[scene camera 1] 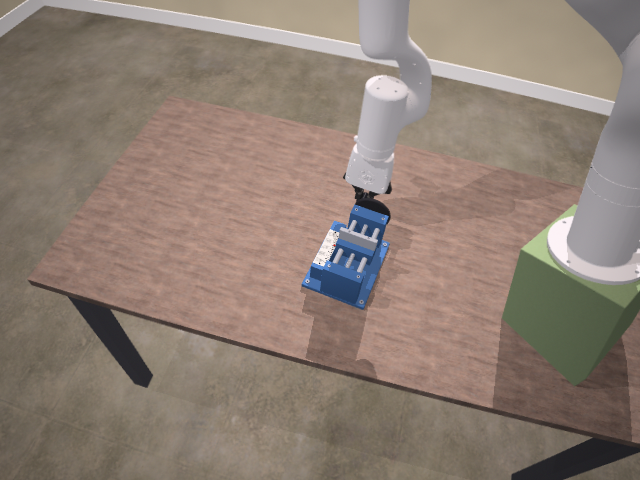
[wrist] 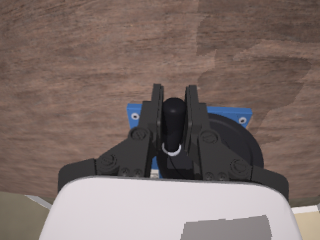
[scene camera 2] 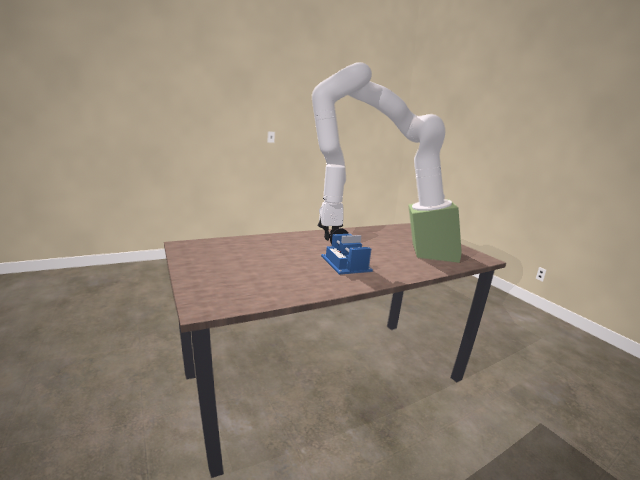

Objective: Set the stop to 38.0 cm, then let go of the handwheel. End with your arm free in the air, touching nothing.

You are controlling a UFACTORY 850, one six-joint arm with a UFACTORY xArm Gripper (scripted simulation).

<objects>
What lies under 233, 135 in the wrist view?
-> A black handwheel.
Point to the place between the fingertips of my gripper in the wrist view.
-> At 174, 99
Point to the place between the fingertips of my gripper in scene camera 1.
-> At 363, 202
</objects>
